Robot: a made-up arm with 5 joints. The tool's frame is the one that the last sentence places.
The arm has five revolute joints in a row. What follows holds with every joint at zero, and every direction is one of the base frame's. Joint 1 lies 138 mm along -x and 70 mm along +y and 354 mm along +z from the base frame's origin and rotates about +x. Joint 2 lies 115 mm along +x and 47 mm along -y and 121 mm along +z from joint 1 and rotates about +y. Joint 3 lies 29 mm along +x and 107 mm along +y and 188 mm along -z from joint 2 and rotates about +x. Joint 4 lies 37 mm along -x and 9 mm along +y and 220 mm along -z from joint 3 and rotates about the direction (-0.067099, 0.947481, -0.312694). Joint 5 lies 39 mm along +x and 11 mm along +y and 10 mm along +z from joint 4 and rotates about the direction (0.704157, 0.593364, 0.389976). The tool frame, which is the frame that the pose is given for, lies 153 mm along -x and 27 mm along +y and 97 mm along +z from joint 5; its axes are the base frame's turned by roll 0, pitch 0 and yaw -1.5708 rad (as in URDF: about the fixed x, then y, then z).
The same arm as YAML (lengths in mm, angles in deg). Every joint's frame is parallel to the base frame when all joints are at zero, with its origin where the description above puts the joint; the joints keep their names.
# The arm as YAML. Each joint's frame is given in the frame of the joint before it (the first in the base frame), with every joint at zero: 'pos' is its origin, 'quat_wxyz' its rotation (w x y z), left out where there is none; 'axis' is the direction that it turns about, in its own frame. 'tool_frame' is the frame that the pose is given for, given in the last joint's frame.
length_unit: mm
angle_unit: deg
joints:
  - joint: joint 1
    pos: [-138.0, 70.0, 354.0]
    axis: [1.0, 0.0, 0.0]
  - joint: joint 2
    pos: [115.0, -47.0, 121.0]
    axis: [0.0, 1.0, 0.0]
  - joint: joint 3
    pos: [29.0, 107.0, -188.0]
    axis: [1.0, 0.0, 0.0]
  - joint: joint 4
    pos: [-37.0, 9.0, -220.0]
    axis: [-0.067099, 0.947481, -0.312694]
  - joint: joint 5
    pos: [39.0, 11.0, 10.0]
    axis: [0.704157, 0.593364, 0.389976]
tool_frame:
  pos: [-153.0, 27.0, 97.0]
  quat_wxyz: [0.707105, 0.0, 0.0, -0.707108]

